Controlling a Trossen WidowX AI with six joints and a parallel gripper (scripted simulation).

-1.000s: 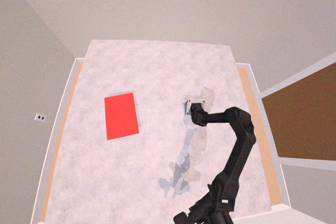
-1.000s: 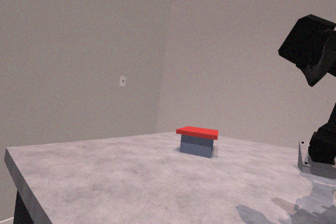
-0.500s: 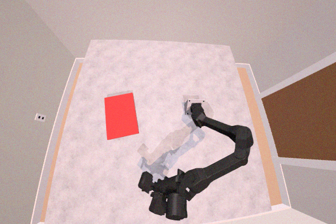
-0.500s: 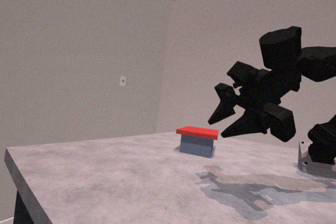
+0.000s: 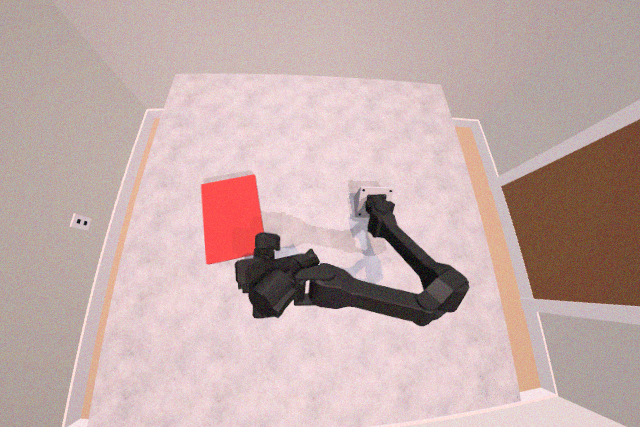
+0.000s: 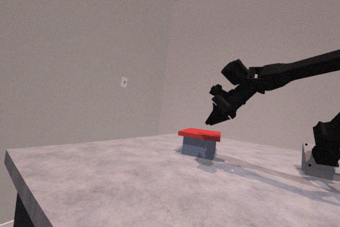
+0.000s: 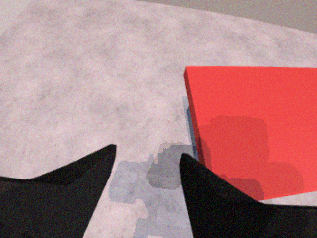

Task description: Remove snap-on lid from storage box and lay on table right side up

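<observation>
My gripper tip is now 17 cm to the left of the lid, 7 cm short of it and 5 cm above it. Also, from my gripper tip: storage box 17 cm to the right, 10 cm below, 7 cm ahead.
</observation>
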